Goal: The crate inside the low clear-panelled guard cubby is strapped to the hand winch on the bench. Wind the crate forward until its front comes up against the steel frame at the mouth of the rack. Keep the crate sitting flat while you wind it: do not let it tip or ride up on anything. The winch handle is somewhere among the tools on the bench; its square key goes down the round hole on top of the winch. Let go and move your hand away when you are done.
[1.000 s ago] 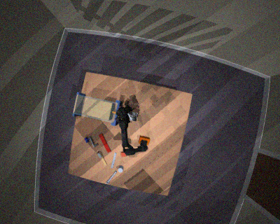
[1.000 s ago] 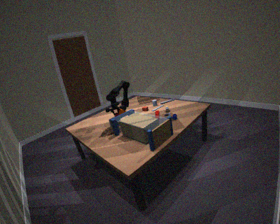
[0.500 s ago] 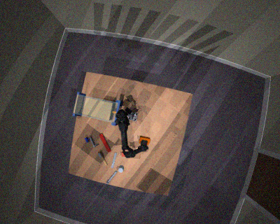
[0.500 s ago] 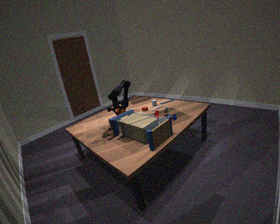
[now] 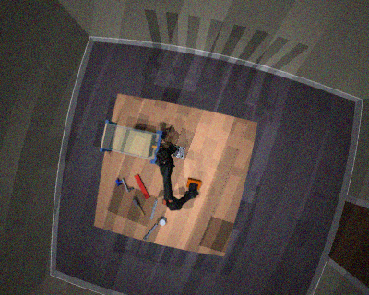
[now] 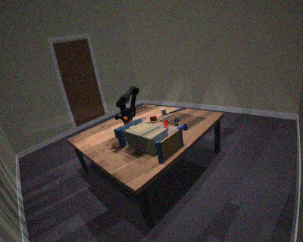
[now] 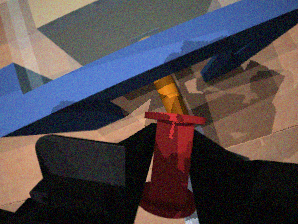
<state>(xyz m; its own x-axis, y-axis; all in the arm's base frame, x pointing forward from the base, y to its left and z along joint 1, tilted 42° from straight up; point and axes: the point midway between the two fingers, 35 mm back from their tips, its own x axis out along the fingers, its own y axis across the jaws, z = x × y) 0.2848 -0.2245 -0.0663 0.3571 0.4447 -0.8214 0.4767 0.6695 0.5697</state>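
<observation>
Right now the red-knobbed winch handle is 5 cm behind my gripper tip and 3 cm below it. Round my gripper tip: blue frame (5 cm ahead, 3 cm below, 2 cm to the right); then grey hand winch (12 cm behind, 10 cm below, 4 cm to the right); then red knob (1 cm to the left, 1 cm behind).
</observation>
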